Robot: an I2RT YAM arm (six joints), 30 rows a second.
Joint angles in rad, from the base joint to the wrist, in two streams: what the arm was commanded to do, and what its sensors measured. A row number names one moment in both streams.
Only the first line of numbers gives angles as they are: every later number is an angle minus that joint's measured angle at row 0.
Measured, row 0: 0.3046 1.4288 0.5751 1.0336 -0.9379 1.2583
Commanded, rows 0 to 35: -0.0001 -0.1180 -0.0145 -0.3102 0.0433 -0.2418; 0.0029 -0.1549 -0.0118 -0.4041 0.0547 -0.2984; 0.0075 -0.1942 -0.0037 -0.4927 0.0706 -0.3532; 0.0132 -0.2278 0.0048 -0.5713 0.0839 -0.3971; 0.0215 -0.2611 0.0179 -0.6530 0.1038 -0.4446; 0.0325 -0.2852 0.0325 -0.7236 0.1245 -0.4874; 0.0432 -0.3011 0.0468 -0.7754 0.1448 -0.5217; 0.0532 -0.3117 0.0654 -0.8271 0.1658 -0.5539; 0.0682 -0.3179 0.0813 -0.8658 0.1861 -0.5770; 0.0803 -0.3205 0.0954 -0.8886 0.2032 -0.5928; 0.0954 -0.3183 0.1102 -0.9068 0.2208 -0.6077; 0.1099 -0.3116 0.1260 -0.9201 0.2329 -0.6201; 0.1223 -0.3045 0.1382 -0.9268 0.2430 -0.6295; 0.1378 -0.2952 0.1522 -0.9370 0.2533 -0.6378; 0.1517 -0.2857 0.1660 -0.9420 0.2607 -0.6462; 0.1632 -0.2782 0.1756 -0.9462 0.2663 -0.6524; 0.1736 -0.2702 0.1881 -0.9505 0.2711 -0.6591; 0.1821 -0.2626 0.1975 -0.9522 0.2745 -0.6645; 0.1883 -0.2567 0.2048 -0.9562 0.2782 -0.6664; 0.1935 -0.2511 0.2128 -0.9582 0.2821 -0.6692; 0.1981 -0.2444 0.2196 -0.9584 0.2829 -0.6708; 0.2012 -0.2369 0.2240 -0.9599 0.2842 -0.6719; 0.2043 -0.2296 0.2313 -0.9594 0.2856 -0.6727; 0.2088 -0.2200 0.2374 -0.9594 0.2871 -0.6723; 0.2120 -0.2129 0.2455 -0.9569 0.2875 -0.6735; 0.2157 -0.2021 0.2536 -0.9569 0.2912 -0.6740; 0.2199 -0.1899 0.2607 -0.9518 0.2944 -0.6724; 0.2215 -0.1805 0.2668 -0.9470 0.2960 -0.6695; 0.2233 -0.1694 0.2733 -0.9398 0.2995 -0.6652; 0.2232 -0.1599 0.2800 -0.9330 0.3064 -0.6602; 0.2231 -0.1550 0.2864 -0.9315 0.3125 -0.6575; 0.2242 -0.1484 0.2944 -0.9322 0.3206 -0.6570; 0.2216 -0.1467 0.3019 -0.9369 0.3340 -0.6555; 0.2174 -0.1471 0.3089 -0.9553 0.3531 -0.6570; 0.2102 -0.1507 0.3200 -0.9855 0.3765 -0.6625; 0.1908 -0.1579 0.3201 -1.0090 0.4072 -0.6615
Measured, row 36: 0.2117 -0.1400 0.2861 -0.9865 0.3376 -0.6462
